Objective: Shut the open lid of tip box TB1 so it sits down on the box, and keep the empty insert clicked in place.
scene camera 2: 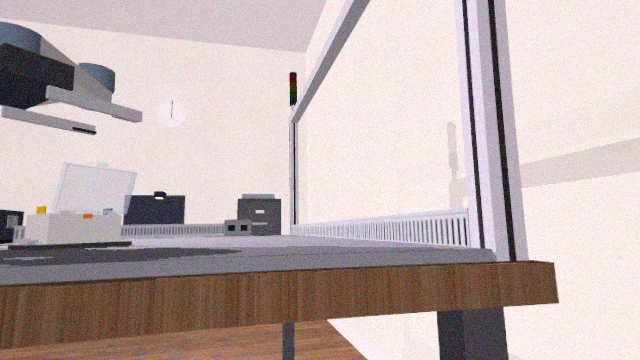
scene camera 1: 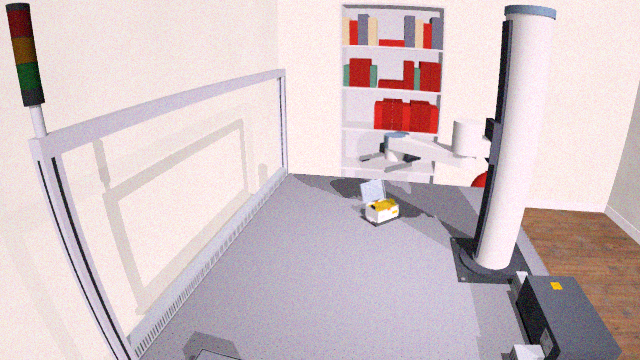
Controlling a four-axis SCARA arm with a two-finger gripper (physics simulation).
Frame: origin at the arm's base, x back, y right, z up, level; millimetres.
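Seen in the pictures: gripper, between the fingertips: [scene camera 2: 116, 124] [scene camera 1: 372, 164]; arm's base, origin of its link: [scene camera 1: 489, 262].
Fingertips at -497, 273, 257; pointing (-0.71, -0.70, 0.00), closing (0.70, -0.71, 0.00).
Observation:
Offsets run from my fingertips to a thing's top centre, as dx, dy, dz. "*": to the spot under its first point.
Tip box TB1 @(+55, +7, -178) [scene camera 1: 382, 215] [scene camera 2: 75, 229] is a small white box on a dark base towards the far end of the table. Its clear lid @(* +8, +61, -148) [scene camera 1: 373, 191] [scene camera 2: 96, 189] stands raised, tilted back from the box. Yellow parts @(* +67, +21, -187) [scene camera 1: 385, 204] show at the box's open top; too small to tell whether the insert is clicked in. An orange tab @(* +26, +35, -188) [scene camera 2: 88, 216] shows near the box's rim in scene camera 2. My gripper [scene camera 1: 373, 165] [scene camera 2: 118, 124] is open, with its two long grey fingers spread apart. It hangs above the lid, apart from it, with nothing between the fingers.
The arm's white column [scene camera 1: 520, 140] stands at the right, with a dark controller box @(* +627, -699, -129) [scene camera 1: 575, 315] in front. A rail frame [scene camera 1: 165, 107] [scene camera 2: 330, 57] runs along one table side, with a signal tower [scene camera 1: 26, 50] [scene camera 2: 293, 89]. A bookshelf [scene camera 1: 392, 7] stands behind the table.

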